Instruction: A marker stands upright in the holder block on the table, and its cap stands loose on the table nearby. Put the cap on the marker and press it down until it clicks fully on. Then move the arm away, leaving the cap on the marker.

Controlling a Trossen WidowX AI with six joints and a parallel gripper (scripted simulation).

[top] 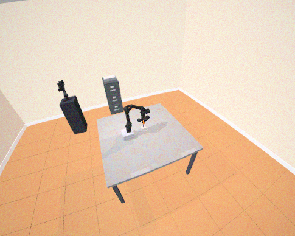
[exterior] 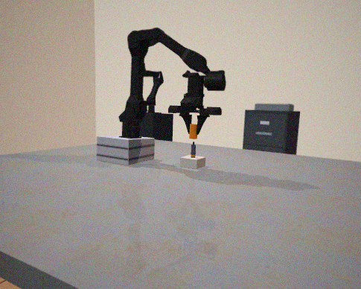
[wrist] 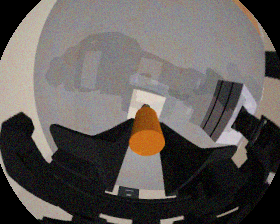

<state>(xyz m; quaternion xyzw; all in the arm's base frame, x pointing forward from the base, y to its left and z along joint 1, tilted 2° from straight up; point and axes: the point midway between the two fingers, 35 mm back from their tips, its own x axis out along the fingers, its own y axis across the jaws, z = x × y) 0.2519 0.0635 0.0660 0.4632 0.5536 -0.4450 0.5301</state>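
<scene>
My gripper tip is now 10 cm above the white holder block and 1 cm to the right of it. The rest, counted from my gripper tip: orange cap (1 cm above).
</scene>
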